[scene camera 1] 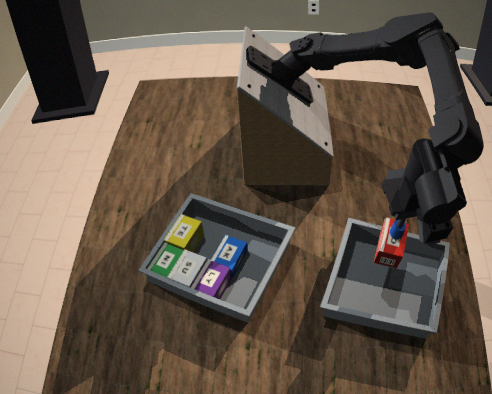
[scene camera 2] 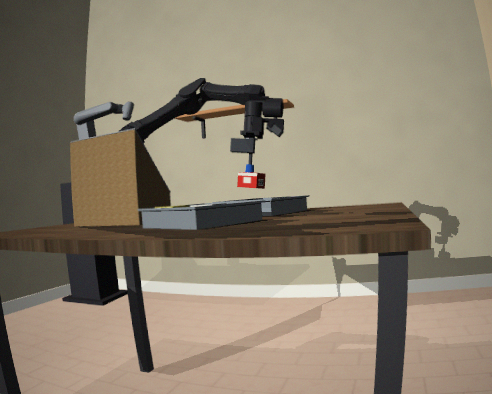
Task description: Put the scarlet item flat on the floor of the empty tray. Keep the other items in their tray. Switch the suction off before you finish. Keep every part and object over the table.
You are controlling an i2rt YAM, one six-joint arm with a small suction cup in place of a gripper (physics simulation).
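Seen in the pictures: hand, tool point: (scene camera 1: 395, 235) (scene camera 2: 249, 175); arm's base, link origin: (scene camera 1: 279, 75) (scene camera 2: 112, 160).
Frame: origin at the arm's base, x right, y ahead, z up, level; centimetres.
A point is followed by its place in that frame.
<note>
The scarlet box (scene camera 1: 389, 253) @(x -16.6, y 46.1, z -7.8 cm) (scene camera 2: 244, 181) @(x -16.3, y 40.5, z -10.0 cm) hangs level from my blue suction cup (scene camera 1: 397, 229) (scene camera 2: 249, 168), which is on its top face. In the scene camera 2 view the box is in the air, above the height of the tray rims. In the scene camera 1 view it shows over the back part of the right tray (scene camera 1: 378, 323) @(x -15.1, y 55.3, z -18.7 cm) (scene camera 2: 285, 204) @(x -12.3, y 54.1, z -18.1 cm), whose visible floor holds no items. The left tray (scene camera 1: 199, 297) @(x 19.1, y 47.4, z -16.1 cm) (scene camera 2: 170, 219) @(x 26.6, y 32.5, z -18.8 cm) holds a yellow box (scene camera 1: 184, 232) @(x 22.4, y 31.8, z -15.8 cm), a green box (scene camera 1: 166, 261) @(x 26.0, y 38.6, z -16.4 cm), a white box (scene camera 1: 187, 268) @(x 21.5, y 40.7, z -15.8 cm), a blue box (scene camera 1: 230, 254) @(x 13.1, y 36.6, z -17.5 cm) and a purple box (scene camera 1: 213, 279) @(x 16.4, y 43.2, z -16.3 cm).
Both trays stand on the wooden table (scene camera 1: 165, 135) @(x 30.4, y -5.5, z -21.0 cm) (scene camera 2: 350, 220) @(x 28.0, y 73.6, z -21.0 cm). The arm's wedge-shaped base (scene camera 1: 285, 155) @(x 0.2, y 15.4, z -11.4 cm) (scene camera 2: 105, 182) @(x 8.7, y 2.5, z -7.6 cm) stands behind the trays. The right tray lies near the table's right edge in the scene camera 1 view. A wall shelf (scene camera 2: 220, 111) shows behind the arm.
</note>
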